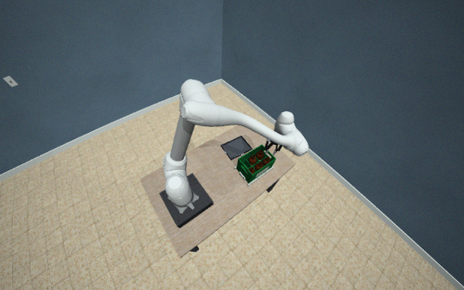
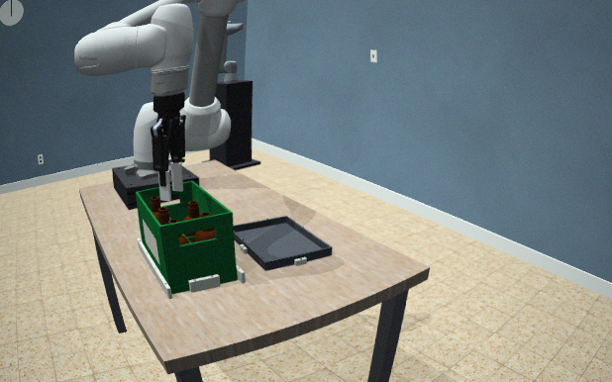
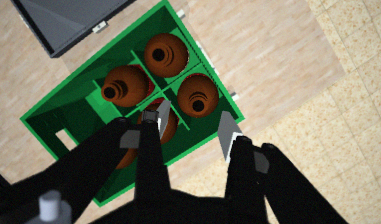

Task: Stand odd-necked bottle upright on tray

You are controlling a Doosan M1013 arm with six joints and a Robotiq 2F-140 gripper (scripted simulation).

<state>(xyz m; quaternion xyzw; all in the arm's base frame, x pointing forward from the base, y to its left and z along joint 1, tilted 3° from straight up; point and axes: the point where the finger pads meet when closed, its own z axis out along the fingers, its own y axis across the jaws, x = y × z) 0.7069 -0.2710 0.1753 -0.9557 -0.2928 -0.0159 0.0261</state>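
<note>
The brown bottle lies 10 mm ahead of my hand, 80 mm to the left of it and 170 mm below it. Round my hand: dark tray: 20 mm behind, 330 mm to the left, 240 mm below; green crate: 80 mm behind, 60 mm to the left, 170 mm below.
</note>
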